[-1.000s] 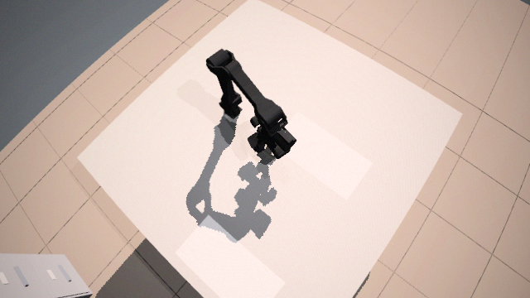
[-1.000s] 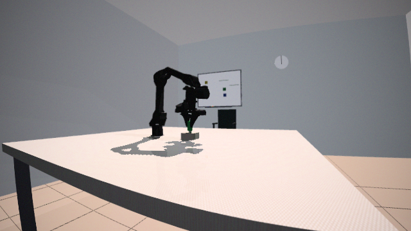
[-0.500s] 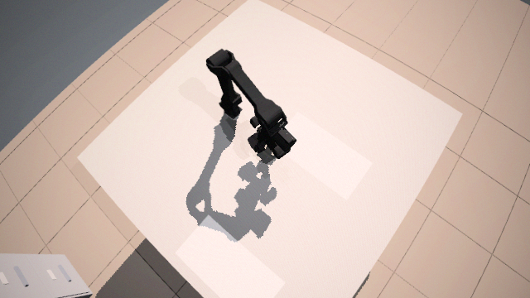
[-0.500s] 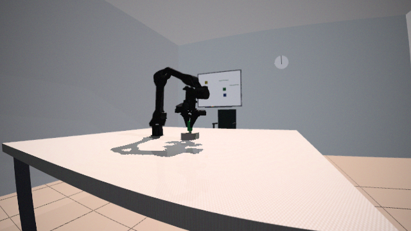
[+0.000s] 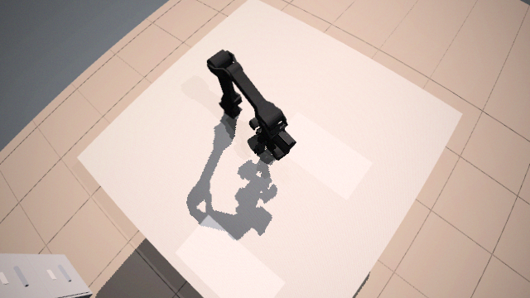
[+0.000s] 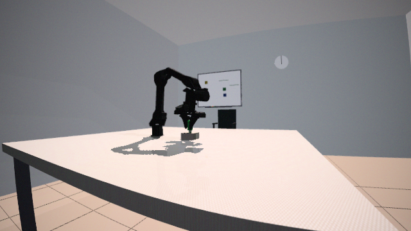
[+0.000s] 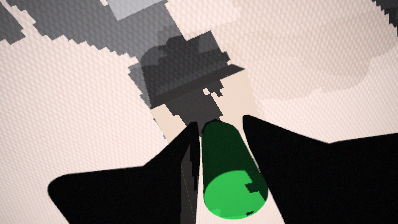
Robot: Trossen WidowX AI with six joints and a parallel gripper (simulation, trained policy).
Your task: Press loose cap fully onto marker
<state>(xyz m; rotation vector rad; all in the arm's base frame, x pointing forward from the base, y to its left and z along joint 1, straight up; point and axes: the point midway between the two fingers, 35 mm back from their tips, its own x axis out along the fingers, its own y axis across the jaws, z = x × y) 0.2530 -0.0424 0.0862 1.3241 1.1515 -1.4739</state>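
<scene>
The green cap is 10 mm ahead of my gripper tip, 10 mm to the left of it and 20 mm above it. Round my gripper tip: holder block: 10 mm ahead, 10 mm to the left, 40 mm below.
</scene>
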